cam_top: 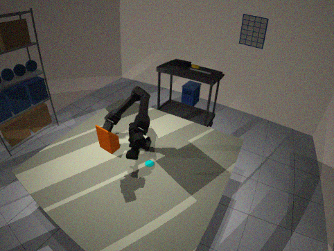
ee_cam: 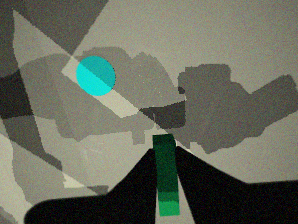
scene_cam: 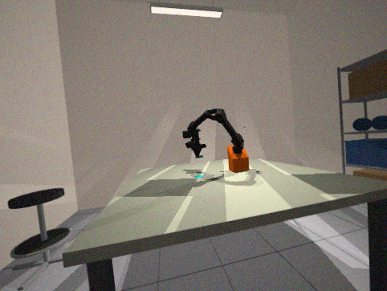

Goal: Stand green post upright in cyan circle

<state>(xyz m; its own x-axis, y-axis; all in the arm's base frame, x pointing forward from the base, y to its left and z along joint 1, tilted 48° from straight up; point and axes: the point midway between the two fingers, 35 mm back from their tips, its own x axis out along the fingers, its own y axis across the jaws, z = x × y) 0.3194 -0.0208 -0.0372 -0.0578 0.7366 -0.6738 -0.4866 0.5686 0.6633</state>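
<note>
Now: gripper tip 20 mm past the green post and 10 mm to the left of it. The rest, counted from my gripper tip: cyan circle 130 mm below, 110 mm to the left, 10 mm ahead.
</note>
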